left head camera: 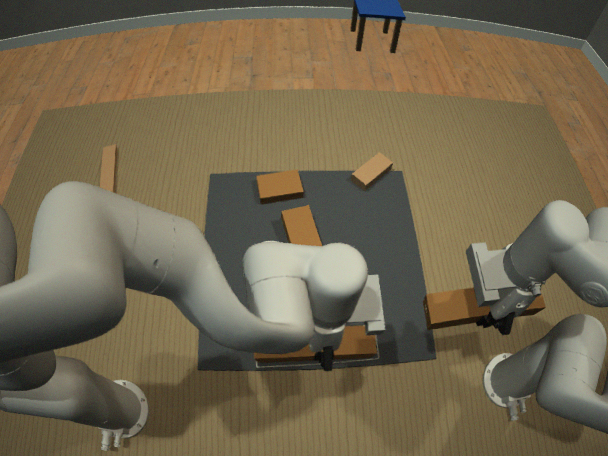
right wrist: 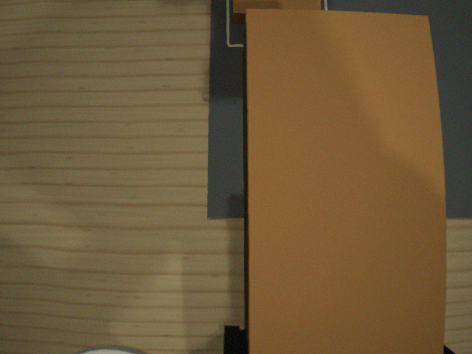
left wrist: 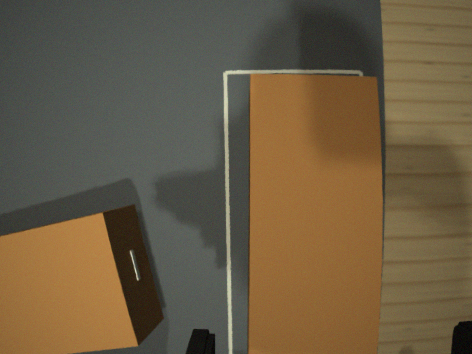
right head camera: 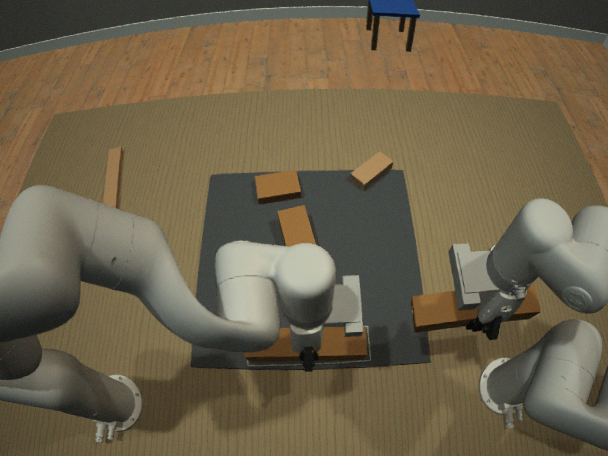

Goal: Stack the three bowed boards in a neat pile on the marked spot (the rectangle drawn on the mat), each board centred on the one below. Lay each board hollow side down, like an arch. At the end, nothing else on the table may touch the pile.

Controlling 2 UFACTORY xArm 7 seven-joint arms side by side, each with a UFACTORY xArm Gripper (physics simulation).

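Where they show: right gripper, fingertip midpoint: (left head camera: 480, 308) (right head camera: 471, 311); left arm's base, link origin: (left head camera: 121, 409) (right head camera: 117, 403); right arm's base, link origin: (left head camera: 506, 380) (right head camera: 504, 386).
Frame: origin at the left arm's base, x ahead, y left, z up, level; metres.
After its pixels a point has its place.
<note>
One bowed board (left head camera: 355, 342) {x 0.185, y -0.468, z 0.050 m} (right head camera: 345, 342) {x 0.188, y -0.468, z 0.050 m} (left wrist: 315, 215) {x 0.189, y -0.446, z 0.052 m} lies crown up over the white rectangle (left wrist: 227, 175) (right wrist: 228, 25). My left gripper (left head camera: 327, 357) (right head camera: 308, 359) (left wrist: 331, 342) {x 0.183, y -0.398, z 0.099 m} is open above it, one finger beyond each long side, with gaps in the left wrist view. My right gripper (left head camera: 500, 322) (right head camera: 487, 326) is shut on a second bowed board (left head camera: 452, 307) {x 0.202, y -0.611, z 0.216 m} (right head camera: 442, 310) {x 0.202, y -0.617, z 0.216 m} (right wrist: 345, 175) {x 0.205, y -0.616, z 0.216 m}, held crown up right of the mat. A third long orange-brown board (left head camera: 300, 225) {x 0.446, y -0.344, z 0.047 m} (right head camera: 296, 225) {x 0.447, y -0.346, z 0.046 m} (left wrist: 60, 285) {x 0.302, y -0.399, z 0.048 m} lies on the mat, partly hidden by my left arm; its bow is unclear.
A short orange-brown block (left head camera: 280, 185) {x 0.565, y -0.290, z 0.031 m} (right head camera: 277, 186) {x 0.562, y -0.288, z 0.031 m} lies near the back edge of the dark mat (left head camera: 360, 225) {x 0.482, y -0.484, z 0.006 m}. A pale block (left head camera: 372, 170) {x 0.630, y -0.514, z 0.033 m} (right head camera: 371, 170) {x 0.629, y -0.514, z 0.033 m} lies at the mat's back right corner. A pale strip (left head camera: 108, 167) {x 0.611, y 0.196, z 0.018 m} (right head camera: 113, 175) {x 0.589, y 0.187, z 0.017 m} lies far left. My left arm spans the mat's front left.
</note>
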